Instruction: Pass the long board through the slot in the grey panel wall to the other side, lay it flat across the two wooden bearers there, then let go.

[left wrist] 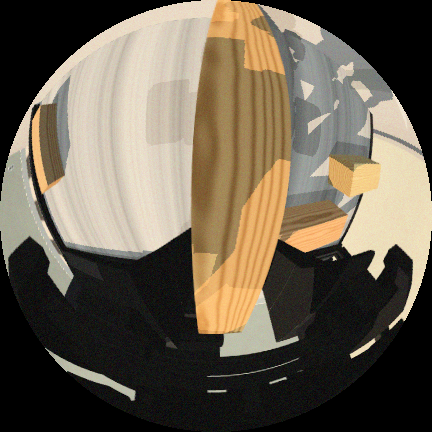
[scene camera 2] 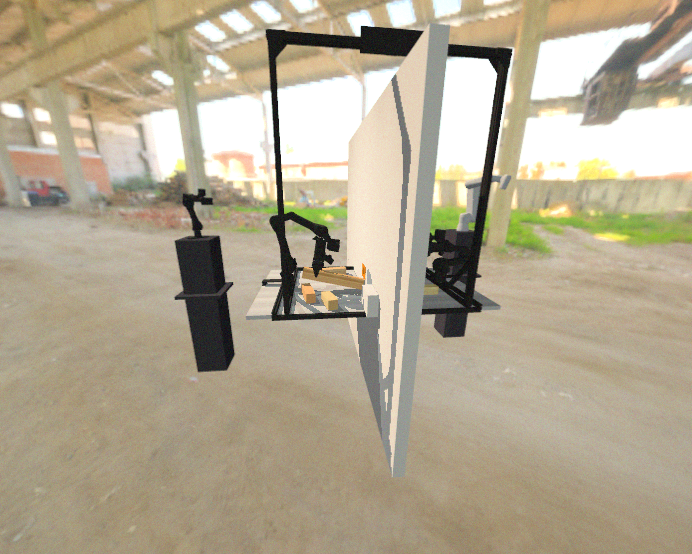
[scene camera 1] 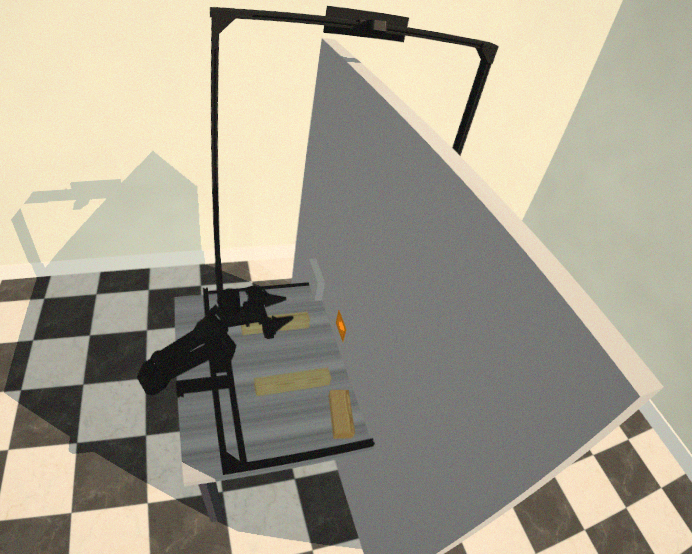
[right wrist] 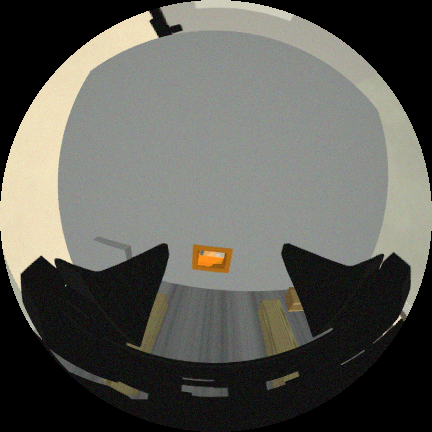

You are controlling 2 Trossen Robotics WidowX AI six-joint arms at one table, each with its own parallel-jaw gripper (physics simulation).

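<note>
Right gripper of mine: open, holding nothing, visible in the right wrist view. Also here: my left gripper, an orange-framed slot, a grey panel wall.
</note>
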